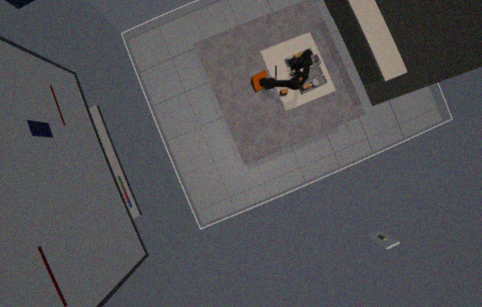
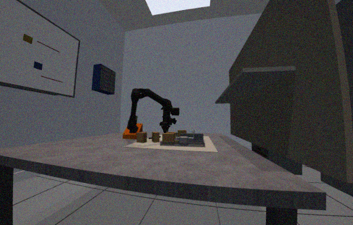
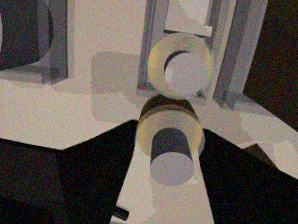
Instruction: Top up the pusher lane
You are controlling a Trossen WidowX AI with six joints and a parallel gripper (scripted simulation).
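Now: the pusher plate 15 cm ahead of my gripper tip and 3 cm to the left of it.
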